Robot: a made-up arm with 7 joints.
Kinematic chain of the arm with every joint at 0, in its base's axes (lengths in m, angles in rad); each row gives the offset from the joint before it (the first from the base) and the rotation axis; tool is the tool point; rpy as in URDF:
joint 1: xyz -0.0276 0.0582 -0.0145 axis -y
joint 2: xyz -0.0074 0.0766 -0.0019 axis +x
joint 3: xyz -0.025 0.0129 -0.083 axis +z
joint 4: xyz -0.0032 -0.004 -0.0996 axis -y
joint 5: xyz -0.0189 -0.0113 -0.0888 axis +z
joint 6: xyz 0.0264 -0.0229 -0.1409 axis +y
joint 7: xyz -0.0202 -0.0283 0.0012 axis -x
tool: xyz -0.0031 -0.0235 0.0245 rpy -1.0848 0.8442 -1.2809
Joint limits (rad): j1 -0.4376..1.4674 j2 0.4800..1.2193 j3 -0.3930..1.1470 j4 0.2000..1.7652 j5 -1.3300..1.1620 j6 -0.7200..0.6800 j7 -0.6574..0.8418
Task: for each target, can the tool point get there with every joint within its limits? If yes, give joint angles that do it. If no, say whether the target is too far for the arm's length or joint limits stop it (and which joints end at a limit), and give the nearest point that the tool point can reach.
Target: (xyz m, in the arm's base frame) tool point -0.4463 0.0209 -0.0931
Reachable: no: joint limits stop it (at a limit: joint 1, joint 2, joint 3, joint 4, joint 6) | nearest point -0.2608 0.2617 -0.3153 | short by 0.377 m
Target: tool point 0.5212 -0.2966 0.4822
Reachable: no: too far | nearest point 0.2429 0.0803 0.1144 | short by 0.596 m
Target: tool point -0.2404 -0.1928 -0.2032
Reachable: no: joint limits stop it (at a limit: joint 1, joint 2, joint 3, joint 4, joint 6) | nearest point -0.0088 0.0642 -0.2414 | short by 0.348 m
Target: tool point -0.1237 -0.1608 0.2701
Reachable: no: joint limits stop it (at a limit: joint 1, joint 2, joint 3, joint 4, joint 5, joint 6, joint 7) | nearest point 0.1096 0.0700 0.1267 | short by 0.358 m
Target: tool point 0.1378 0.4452 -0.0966
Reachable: yes | joints 0.3972 0.9260 0.9838 0.9653 -0.4836 0.4881 -0.1863
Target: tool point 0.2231 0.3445 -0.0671
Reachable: yes | joints 0.7430 0.8337 0.3142 0.8686 0.4472 0.2735 -0.0713
